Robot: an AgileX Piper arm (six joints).
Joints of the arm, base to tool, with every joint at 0 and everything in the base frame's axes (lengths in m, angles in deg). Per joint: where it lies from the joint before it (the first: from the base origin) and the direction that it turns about. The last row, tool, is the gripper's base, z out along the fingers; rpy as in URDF.
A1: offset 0 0 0.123 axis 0 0 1
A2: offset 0 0 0 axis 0 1 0
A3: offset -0.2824 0 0.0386 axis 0 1 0
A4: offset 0.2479 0 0.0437 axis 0.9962 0 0.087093
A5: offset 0 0 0 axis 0 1 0
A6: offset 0.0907 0 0.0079 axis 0.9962 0 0.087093
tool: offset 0 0 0 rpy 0 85 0
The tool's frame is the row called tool.
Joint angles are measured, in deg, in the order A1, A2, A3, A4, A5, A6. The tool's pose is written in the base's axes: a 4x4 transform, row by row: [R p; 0 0 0 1], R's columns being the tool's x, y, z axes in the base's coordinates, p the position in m. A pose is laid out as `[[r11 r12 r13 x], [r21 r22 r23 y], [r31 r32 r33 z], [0 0 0 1]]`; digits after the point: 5 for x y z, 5 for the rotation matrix.
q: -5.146 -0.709 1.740 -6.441 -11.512 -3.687
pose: [[0.24880 0.11308 0.96193 0.05351], [-0.19670 0.97836 -0.06414 -0.00278], [-0.94837 -0.17326 0.26566 0.22149], [0 0 0 1]]
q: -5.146 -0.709 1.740 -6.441 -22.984 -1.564
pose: [[0.43896 0.10887 0.89189 0.04714], [-0.17041 0.98470 -0.03633 -0.00024], [-0.88220 -0.13604 0.45080 0.23835], [0 0 0 1]]
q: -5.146 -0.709 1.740 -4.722 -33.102 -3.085
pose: [[0.58802 0.12689 0.79883 0.03868], [-0.17594 0.98404 -0.02679 0.00062], [-0.78948 -0.12479 0.60095 0.25202], [0 0 0 1]]
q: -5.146 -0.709 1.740 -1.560 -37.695 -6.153
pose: [[0.64652 0.16176 0.74555 0.03383], [-0.18730 0.98101 -0.05042 -0.00153], [-0.73955 -0.10705 0.66453 0.25781], [0 0 0 1]]
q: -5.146 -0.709 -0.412 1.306 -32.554 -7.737
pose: [[0.60666 0.17047 0.77647 0.03500], [-0.17066 0.98189 -0.08223 -0.00427], [-0.77643 -0.08262 0.62476 0.26350], [0 0 0 1]]
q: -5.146 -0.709 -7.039 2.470 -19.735 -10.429
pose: [[0.51493 0.17626 0.83892 0.03346], [-0.18790 0.97804 -0.09015 -0.00434], [-0.83638 -0.11121 0.53674 0.28366], [0 0 0 1]]
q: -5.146 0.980 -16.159 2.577 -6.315 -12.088
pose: [[0.42251 0.16631 0.89097 0.02746], [-0.20422 0.97521 -0.08519 -0.00292], [-0.88305 -0.14596 0.44600 0.31408], [0 0 0 1]]
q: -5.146 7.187 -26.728 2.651 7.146 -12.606
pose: [[0.27879 0.13454 0.95088 0.03046], [-0.19903 0.97673 -0.07985 -0.00222], [-0.93950 -0.16700 0.29908 0.34792], [0 0 0 1]]
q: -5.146 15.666 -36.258 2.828 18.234 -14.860
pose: [[0.10934 0.09972 0.98899 0.04543], [-0.22155 0.97237 -0.07355 -0.00268], [-0.96900 -0.21107 0.12841 0.37618], [0 0 0 1]]
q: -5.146 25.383 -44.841 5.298 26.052 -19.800
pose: [[-0.03791 0.04079 0.99845 0.07157], [-0.25687 0.96519 -0.04918 -0.00274], [-0.96570 -0.25834 -0.02611 0.40030], [0 0 0 1]]
